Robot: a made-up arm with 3 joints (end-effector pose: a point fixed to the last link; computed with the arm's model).
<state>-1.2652 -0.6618 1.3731</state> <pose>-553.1 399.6 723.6 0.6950 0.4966 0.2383 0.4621</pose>
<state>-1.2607 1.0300 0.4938</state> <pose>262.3 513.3 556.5 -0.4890 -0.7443 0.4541 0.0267</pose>
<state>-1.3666 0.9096 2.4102</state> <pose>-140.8 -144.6 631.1 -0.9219 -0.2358 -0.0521 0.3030</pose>
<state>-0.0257 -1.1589 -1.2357</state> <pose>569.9 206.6 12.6 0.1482 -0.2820 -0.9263 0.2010</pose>
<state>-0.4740 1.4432 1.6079</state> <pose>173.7 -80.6 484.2 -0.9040 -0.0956 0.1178 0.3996</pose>
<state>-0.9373 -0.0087 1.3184</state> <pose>-144.8 453.1 843.6 0.8624 0.4269 0.0025 0.2720</pose>
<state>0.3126 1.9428 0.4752</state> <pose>544.3 -196.4 277.3 -0.7746 -0.3249 0.0728 0.5377</pose>
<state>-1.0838 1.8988 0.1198</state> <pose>353.3 552.3 237.4 -0.2223 -0.7709 0.4673 0.3713</pose>
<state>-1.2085 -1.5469 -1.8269</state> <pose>158.4 215.7 74.6 0.1356 -0.3557 -0.7746 0.5051</pose>
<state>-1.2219 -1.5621 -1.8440</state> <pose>156.7 208.4 80.4 0.1379 -0.3618 -0.7728 0.5028</pose>
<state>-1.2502 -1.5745 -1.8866</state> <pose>148.1 190.7 86.3 0.1357 -0.3684 -0.7736 0.4974</pose>
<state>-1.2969 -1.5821 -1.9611</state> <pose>131.1 159.9 92.1 0.1275 -0.3752 -0.7777 0.4880</pose>
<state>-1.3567 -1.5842 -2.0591</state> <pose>108.0 118.9 97.7 0.1143 -0.3819 -0.7841 0.4757</pose>
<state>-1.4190 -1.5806 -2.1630</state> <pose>83.2 74.7 102.7 0.0982 -0.3877 -0.7912 0.4626</pose>
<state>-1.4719 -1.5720 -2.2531</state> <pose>61.3 35.7 106.1 0.0818 -0.3919 -0.7974 0.4515</pose>
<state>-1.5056 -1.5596 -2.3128</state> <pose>45.6 9.6 106.9 0.0680 -0.3936 -0.8018 0.4445</pose>
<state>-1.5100 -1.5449 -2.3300</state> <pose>38.4 2.2 104.0 0.0587 -0.3920 -0.8047 0.4419</pose>
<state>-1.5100 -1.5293 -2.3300</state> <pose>34.5 2.0 99.6 0.0524 -0.3882 -0.8057 0.4442</pose>
